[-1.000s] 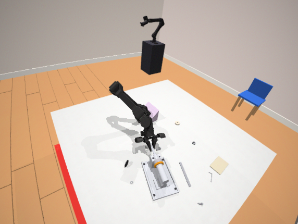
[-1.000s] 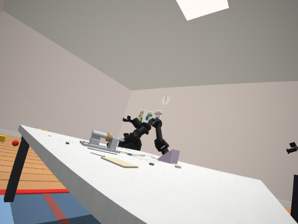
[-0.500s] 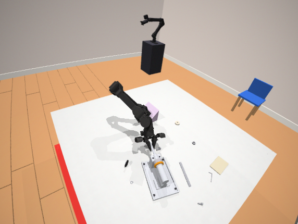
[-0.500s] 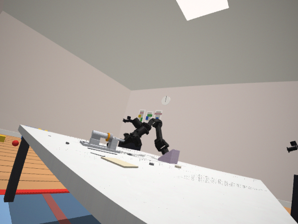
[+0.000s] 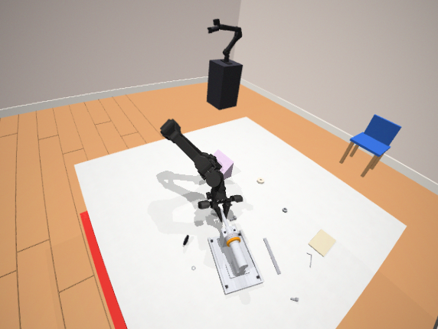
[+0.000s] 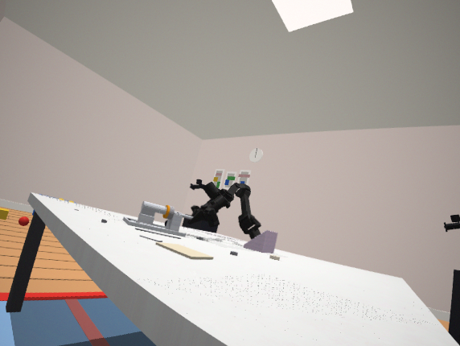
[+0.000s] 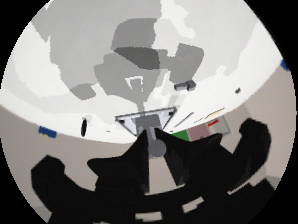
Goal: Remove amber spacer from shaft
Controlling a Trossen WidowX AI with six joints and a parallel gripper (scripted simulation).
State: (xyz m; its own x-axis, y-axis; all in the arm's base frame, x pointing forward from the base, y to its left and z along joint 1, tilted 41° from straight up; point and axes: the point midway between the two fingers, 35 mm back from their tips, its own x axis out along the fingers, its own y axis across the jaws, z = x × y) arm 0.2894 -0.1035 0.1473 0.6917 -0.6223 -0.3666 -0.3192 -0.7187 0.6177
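Now: the steel shaft 40 mm ahead of my gripper tip, 10 mm to the right of it and 30 mm above it. From my gripper tip the other things lie so: grey bar: 210 mm ahead, 100 mm to the left, 50 mm below; black piece: 30 mm behind, 170 mm to the right, 30 mm below; amber spacer: 110 mm ahead, 40 mm to the right, 20 mm above.
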